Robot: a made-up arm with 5 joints.
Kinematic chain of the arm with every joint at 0, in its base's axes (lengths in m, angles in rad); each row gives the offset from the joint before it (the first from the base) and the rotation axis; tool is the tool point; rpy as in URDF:
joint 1: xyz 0 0 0.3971 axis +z
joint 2: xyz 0 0 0 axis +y
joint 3: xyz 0.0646 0 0.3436 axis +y
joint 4: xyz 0.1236 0 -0.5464 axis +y
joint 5: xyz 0.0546 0 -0.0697 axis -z
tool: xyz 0 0 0 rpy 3.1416 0 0
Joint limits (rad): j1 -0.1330..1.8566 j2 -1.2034..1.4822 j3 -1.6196..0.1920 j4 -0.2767..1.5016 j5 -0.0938..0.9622
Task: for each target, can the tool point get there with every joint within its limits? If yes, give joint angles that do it. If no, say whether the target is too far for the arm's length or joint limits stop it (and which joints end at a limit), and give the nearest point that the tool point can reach.
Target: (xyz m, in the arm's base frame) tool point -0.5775 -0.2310 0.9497
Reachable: no: joint limits stop it (at a limit: joint 2, joint 3, joint 4) | nearest point -0.2742 -0.1097 1.2103 | short by 0.418 m
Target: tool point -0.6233 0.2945 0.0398
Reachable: no: joint limits stop it (at a limit: joint 1, joint 2) | nearest point -0.2672 0.0357 0.1644 | short by 0.457 m
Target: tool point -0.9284 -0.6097 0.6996
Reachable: no: too far | nearest point -0.2417 -0.1587 0.3327 | short by 0.900 m
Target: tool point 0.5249 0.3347 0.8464
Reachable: yes | joints 0.5676 -0.2365 -1.2477 0.3007 0.1300
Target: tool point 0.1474 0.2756 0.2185
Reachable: yes | joints 1.0796 -0.2526 -0.1934 1.2389 0.6295
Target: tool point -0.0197 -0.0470 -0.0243
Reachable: yes | joints 1.1735 1.1081 -0.2059 0.1709 0.1039
